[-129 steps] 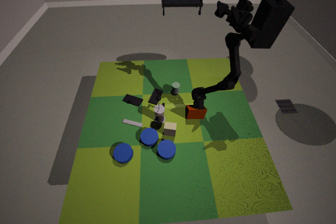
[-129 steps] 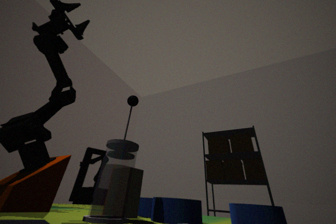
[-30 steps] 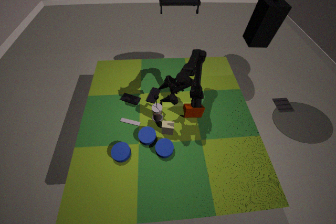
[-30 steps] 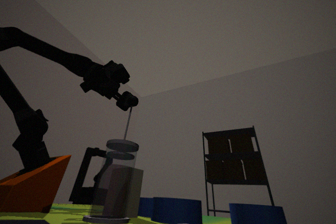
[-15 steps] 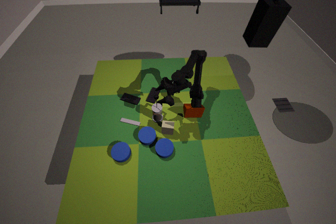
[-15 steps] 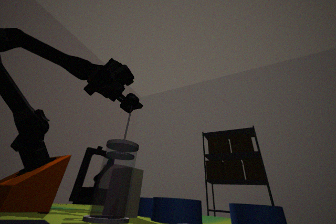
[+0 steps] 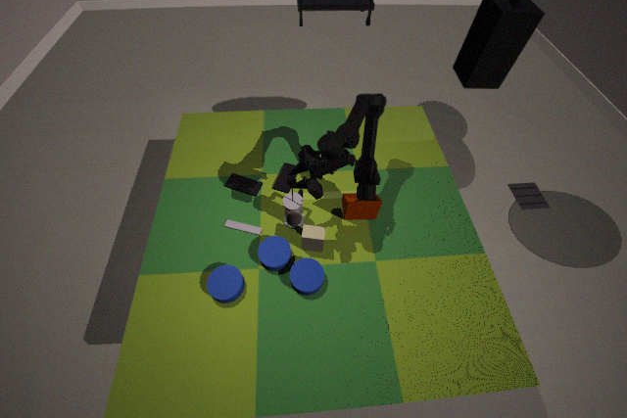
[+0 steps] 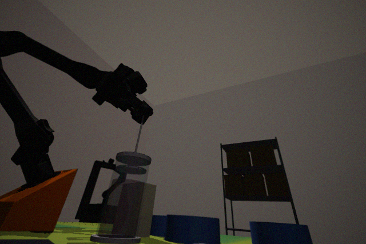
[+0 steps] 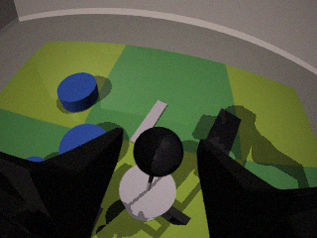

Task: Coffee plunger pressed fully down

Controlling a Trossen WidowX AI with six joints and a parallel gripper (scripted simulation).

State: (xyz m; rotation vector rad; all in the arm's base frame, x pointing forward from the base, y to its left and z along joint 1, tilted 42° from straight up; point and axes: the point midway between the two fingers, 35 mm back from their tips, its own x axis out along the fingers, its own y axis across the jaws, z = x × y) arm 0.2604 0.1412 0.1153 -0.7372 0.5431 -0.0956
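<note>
Now: gripper tip 140 mm above the coffee press, 20 mm to the left of it and 10 mm past it. From my gripper tip the other things lie so: cream block 210 mm below, 110 mm to the left, 80 mm behind.
</note>
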